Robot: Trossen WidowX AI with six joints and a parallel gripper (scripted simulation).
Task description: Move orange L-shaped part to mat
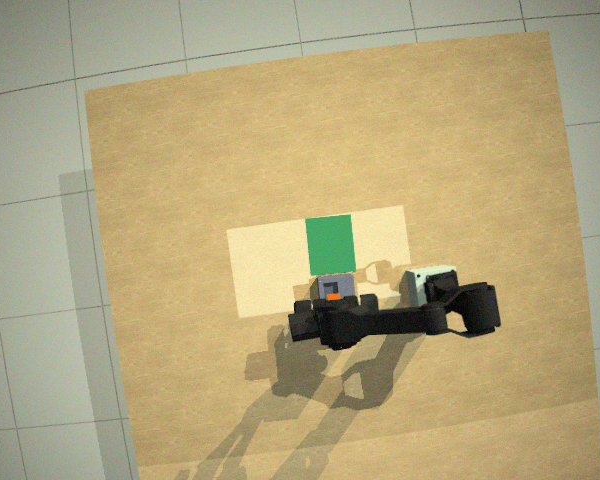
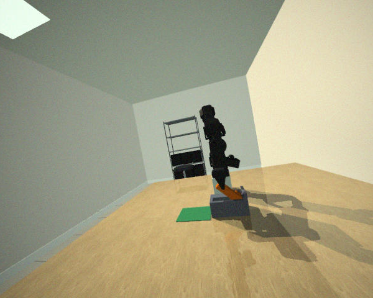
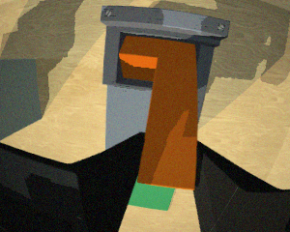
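Right now the green mat is 150 mm to the right of my gripper tip and 120 mm below it. From my gripper tip the other things lie so: orange L-shaped part 20 mm behind, 30 mm to the left, 30 mm below.
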